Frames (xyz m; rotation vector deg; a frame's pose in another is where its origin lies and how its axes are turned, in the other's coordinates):
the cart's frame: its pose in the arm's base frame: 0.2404 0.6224 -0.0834 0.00 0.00 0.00
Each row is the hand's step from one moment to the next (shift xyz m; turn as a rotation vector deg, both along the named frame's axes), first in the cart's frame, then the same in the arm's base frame.
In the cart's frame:
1: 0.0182 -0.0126 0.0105 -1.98 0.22 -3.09
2: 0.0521 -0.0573 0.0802 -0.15 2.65 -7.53
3: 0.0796 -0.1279 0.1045 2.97 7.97 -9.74
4: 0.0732 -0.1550 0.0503 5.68 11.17 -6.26
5: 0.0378 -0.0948 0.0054 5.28 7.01 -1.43
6: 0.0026 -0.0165 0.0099 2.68 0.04 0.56
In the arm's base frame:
1: 0.0182 -0.0126 0.0105 -1.98 0.22 -3.09
2: 0.0521 -0.0573 0.0802 -0.15 2.65 -7.53
3: 0.0796 -0.1279 0.1045 2.97 7.97 -9.74
4: 0.0732 -0.1550 0.0503 5.68 11.17 -6.26
5: 0.0378 -0.0948 0.0054 5.28 7.01 -1.43
6: 0.0026 -0.0165 0.0099 2.68 0.04 0.56

